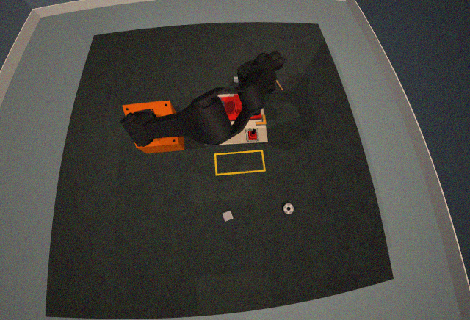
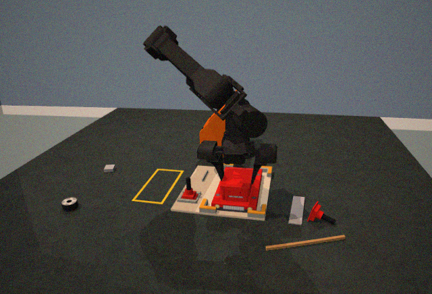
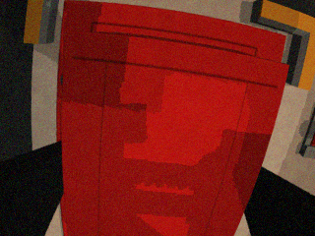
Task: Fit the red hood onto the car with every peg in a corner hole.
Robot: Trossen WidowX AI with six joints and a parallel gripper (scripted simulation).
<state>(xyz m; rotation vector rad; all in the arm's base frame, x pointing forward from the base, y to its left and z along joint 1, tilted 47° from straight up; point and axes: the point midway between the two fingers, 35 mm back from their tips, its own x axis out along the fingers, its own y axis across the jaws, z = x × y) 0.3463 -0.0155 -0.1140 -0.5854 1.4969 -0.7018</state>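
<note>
My gripper tip is 1 cm below the red hood. The rest, counted from my gripper tip: grey engine block: 3 cm below; then wooden stick: 16 cm to the left, 16 cm ahead, 5 cm below; then white bar: 15 cm to the left, 5 cm below, 4 cm ahead.
</note>
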